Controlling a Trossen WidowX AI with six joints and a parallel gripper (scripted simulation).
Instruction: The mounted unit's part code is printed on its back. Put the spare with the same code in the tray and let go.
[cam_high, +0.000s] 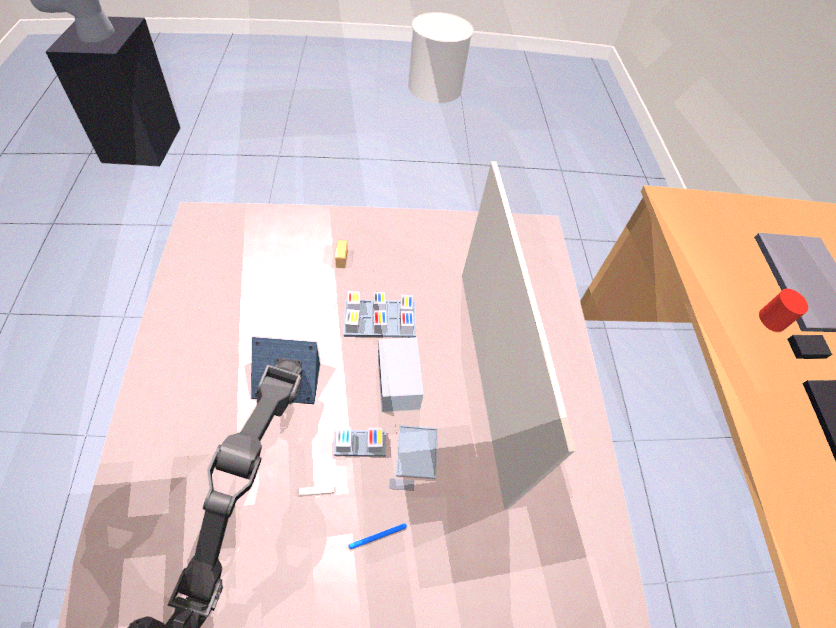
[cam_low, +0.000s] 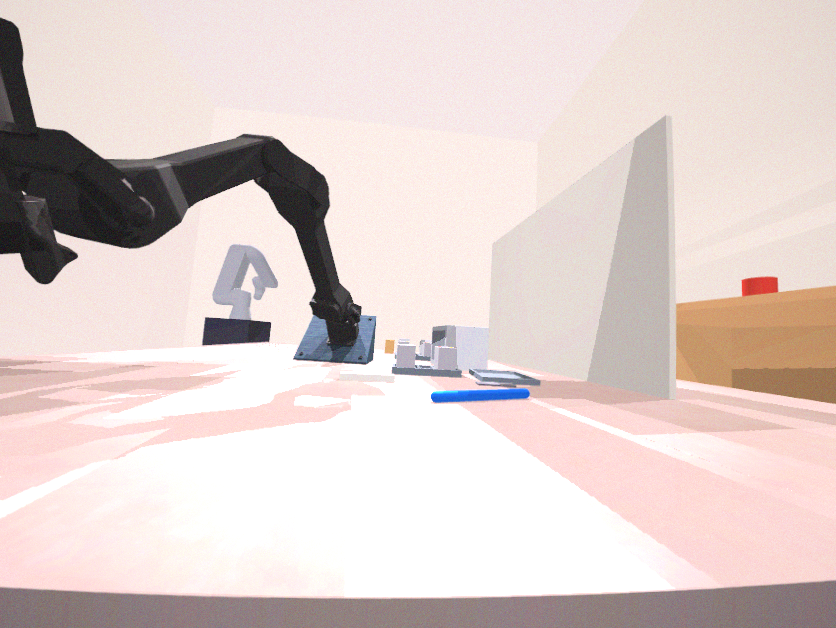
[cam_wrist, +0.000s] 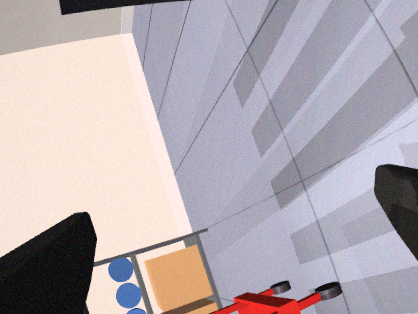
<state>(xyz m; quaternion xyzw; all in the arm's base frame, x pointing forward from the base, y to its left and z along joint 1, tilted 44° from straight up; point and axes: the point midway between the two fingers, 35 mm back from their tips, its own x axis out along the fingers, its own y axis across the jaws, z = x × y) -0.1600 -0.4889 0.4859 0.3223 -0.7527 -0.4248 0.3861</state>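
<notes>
Now: the grey spare cube 470 mm ahead of my gripper tip, 970 mm to the left of it and 20 mm below it. The rest, counted from my gripper tip: small grey piece: 490 mm ahead, 470 mm to the left, 60 mm below; then white bar: 290 mm ahead, 440 mm to the left, 60 mm below; then blue pen: 440 mm ahead, 350 mm to the left, 60 mm below.
</notes>
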